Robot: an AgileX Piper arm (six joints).
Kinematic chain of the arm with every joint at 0, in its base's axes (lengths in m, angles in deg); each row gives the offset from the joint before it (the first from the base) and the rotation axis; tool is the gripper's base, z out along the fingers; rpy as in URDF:
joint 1: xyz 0 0 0.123 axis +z
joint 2: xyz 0 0 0 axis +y
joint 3: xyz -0.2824 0 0.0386 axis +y
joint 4: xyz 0.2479 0 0.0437 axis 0.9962 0 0.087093
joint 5: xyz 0 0 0 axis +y
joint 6: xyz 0.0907 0 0.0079 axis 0.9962 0 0.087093
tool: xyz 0 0 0 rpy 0 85.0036 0
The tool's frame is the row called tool.
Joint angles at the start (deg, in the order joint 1, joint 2, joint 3, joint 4, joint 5, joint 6):
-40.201, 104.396, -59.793, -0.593, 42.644, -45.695
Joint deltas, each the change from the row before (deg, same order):
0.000, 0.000, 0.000, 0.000, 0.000, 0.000
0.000, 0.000, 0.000, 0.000, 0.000, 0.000
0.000, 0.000, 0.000, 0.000, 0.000, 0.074
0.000, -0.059, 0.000, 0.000, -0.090, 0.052
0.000, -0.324, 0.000, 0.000, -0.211, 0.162
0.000, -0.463, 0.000, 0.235, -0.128, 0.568
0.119, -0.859, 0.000, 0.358, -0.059, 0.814
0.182, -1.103, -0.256, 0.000, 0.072, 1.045
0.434, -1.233, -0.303, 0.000, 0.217, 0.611
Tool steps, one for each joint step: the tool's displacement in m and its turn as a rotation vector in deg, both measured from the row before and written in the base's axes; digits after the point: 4 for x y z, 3 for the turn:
0.0000, 0.0000, 0.0000, 0.000, 0.000, 0.000
0.0000, 0.0000, 0.0000, 0.000, 0.000, 0.000
0.0000, 0.0000, 0.0000, 0.007, -0.007, -0.073
0.0001, -0.0001, 0.0004, -0.091, -0.119, -0.051
0.0001, -0.0001, 0.0019, -0.327, -0.425, -0.159
0.0001, 0.0002, 0.0027, -0.178, -0.628, -0.708
0.0003, 0.0011, 0.0049, -0.276, -0.971, -0.906
0.0007, 0.0008, 0.0073, -0.680, -1.109, -0.845
0.0013, 0.0021, 0.0082, -0.745, -1.095, -0.164

